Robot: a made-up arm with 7 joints. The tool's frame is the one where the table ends. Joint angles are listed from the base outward.
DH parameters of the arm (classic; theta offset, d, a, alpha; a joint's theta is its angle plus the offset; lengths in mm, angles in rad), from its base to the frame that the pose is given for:
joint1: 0 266 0 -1.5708
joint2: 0 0 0 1.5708
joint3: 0 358 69 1.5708
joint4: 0 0 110 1.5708
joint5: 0 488 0 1.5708
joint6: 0 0 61 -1.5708
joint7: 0 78 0 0
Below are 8 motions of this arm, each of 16 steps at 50 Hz.
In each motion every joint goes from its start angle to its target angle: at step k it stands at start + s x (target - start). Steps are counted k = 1, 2, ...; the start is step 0. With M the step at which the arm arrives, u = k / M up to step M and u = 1 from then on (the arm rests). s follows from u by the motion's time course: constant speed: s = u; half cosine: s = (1 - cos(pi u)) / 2; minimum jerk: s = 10 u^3 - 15 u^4 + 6 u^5.
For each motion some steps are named. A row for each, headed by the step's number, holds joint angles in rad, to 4 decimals.
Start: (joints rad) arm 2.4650 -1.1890 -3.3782 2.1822 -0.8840 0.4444 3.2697
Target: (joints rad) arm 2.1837 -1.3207 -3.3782 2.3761 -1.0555 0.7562 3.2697
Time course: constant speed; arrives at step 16
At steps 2, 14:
2: 2.4298 -1.2055 -3.3782 2.2064 -0.9054 0.4834 3.2697
14: 2.2189 -1.3042 -3.3782 2.3519 -1.0341 0.7172 3.2697

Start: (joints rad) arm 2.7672 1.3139 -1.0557 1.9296 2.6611 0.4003 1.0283
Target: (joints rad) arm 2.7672 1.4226 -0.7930 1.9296 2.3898 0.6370 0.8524
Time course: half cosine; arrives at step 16
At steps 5, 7, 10, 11, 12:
5: 2.7672 1.3381 -0.9973 1.9296 2.6008 0.4529 0.9892
7: 2.7672 1.3576 -0.9500 1.9296 2.5519 0.4956 0.9575
10: 2.7672 1.3890 -0.8741 1.9296 2.4735 0.5639 0.9067
11: 2.7672 1.3984 -0.8514 1.9296 2.4501 0.5844 0.8915
12: 2.7672 1.4067 -0.8315 1.9296 2.4295 0.6023 0.8782

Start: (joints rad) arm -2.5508 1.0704 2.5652 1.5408 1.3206 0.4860 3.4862
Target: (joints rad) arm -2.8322 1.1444 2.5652 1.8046 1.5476 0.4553 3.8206
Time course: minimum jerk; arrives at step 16
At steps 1, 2, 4, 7, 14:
1: -2.5514 1.0706 2.5652 1.5414 1.3211 0.4859 3.4869
2: -2.5553 1.0716 2.5652 1.5450 1.3242 0.4855 3.4916
4: -2.5799 1.0781 2.5652 1.5681 1.3441 0.4828 3.5208
7: -2.6589 1.0988 2.5652 1.6421 1.4078 0.4742 3.6146
14: -2.8277 1.1432 2.5652 1.8004 1.5440 0.4558 3.8152

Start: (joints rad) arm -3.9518 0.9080 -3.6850 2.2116 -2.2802 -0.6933 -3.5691
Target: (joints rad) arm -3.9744 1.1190 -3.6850 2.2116 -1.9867 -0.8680 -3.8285
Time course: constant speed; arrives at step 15
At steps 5, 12, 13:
5: -3.9593 0.9783 -3.6850 2.2116 -2.1824 -0.7515 -3.6556
12: -3.9699 1.0768 -3.6850 2.2116 -2.0454 -0.8331 -3.7766
13: -3.9714 1.0909 -3.6850 2.2116 -2.0258 -0.8447 -3.7939

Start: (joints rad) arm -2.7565 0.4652 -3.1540 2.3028 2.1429 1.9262 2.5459
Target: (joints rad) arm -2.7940 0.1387 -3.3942 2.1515 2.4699 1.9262 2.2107
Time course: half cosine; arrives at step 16
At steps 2, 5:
2: -2.7579 0.4528 -3.1631 2.2970 2.1553 1.9262 2.5331
5: -2.7648 0.3926 -3.2074 2.2692 2.2156 1.9262 2.4714

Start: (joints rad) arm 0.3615 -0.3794 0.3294 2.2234 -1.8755 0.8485 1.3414
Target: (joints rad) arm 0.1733 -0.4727 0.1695 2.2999 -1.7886 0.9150 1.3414
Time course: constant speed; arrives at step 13
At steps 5, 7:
5: 0.2891 -0.4153 0.2679 2.2528 -1.8421 0.8741 1.3414
7: 0.2602 -0.4296 0.2433 2.2646 -1.8287 0.8843 1.3414

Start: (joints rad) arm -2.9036 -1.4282 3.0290 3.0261 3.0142 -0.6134 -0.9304
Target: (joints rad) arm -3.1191 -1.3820 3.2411 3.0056 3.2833 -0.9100 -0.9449
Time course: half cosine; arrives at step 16
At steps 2, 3, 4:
2: -2.9118 -1.4264 3.0371 3.0253 3.0244 -0.6247 -0.9310
3: -2.9218 -1.4243 3.0469 3.0244 3.0369 -0.6384 -0.9316
4: -2.9352 -1.4214 3.0601 3.0231 3.0536 -0.6568 -0.9325

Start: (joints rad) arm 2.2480 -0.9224 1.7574 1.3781 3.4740 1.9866 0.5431
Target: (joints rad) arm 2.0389 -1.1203 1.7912 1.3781 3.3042 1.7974 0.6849
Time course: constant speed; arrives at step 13
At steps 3, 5, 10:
3: 2.1997 -0.9681 1.7652 1.3781 3.4348 1.9429 0.5758
5: 2.1676 -0.9985 1.7704 1.3781 3.4087 1.9138 0.5976
10: 2.0872 -1.0746 1.7834 1.3781 3.3434 1.8411 0.6522

